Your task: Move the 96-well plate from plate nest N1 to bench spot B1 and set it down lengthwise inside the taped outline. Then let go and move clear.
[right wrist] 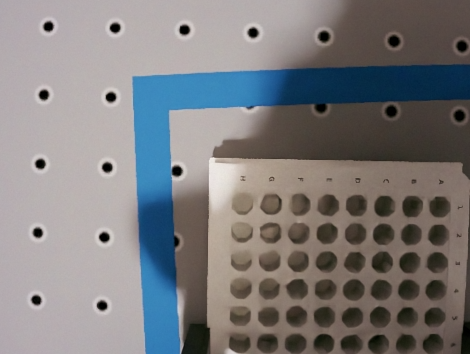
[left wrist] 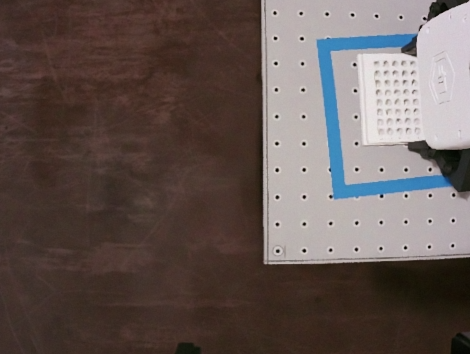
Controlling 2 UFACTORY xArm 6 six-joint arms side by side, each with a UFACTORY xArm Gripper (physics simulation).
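Places are measured from the left arm's base along level axes (x down, y back, z left), in centimetres.
Pixels of known places: right gripper, fingertip midpoint: (left wrist: 418,98).
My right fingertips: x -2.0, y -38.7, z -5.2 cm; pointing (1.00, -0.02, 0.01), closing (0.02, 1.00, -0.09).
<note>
Behind a point stands the place of what it marks.
The white 96-well plate (left wrist: 395,100) {x -1.9, y -38.4, z -2.9 cm} (right wrist: 345,250) {x -2.9, y -38.8, z -9.4 cm} is level, inside the part of the blue taped outline (left wrist: 332,120) {x -1.3, y -36.2, z 3.1 cm} (right wrist: 155,175) {x -1.3, y -45.4, z -11.1 cm} that shows. Its edges run roughly parallel to the tape, with board between them. It is at or very close to the board surface; I cannot tell whether it touches. My right gripper (left wrist: 418,98) {x -2.0, y -38.7, z -5.2 cm} (right wrist: 332,341) {x -2.0, y -38.7, z -5.2 cm} is shut on the plate, one dark finger at each long side. Its pale body hides the plate's far part in the left wrist view. My left gripper (left wrist: 324,346) {x -28.7, y -24.1, z 9.0 cm} is open and empty, away from the plate. Nest N1 does not show.
The grey perforated board (left wrist: 300,210) {x -1.3, y -27.7, z 5.9 cm} (right wrist: 75,130) {x -1.3, y -48.4, z -12.4 cm} carries the outline. In the left wrist view its left and lower edges show, with the dark brown table (left wrist: 125,175) {x 0.0, y -30.3, z 22.6 cm} beyond them. The right arm's body covers the outline's right part there.
</note>
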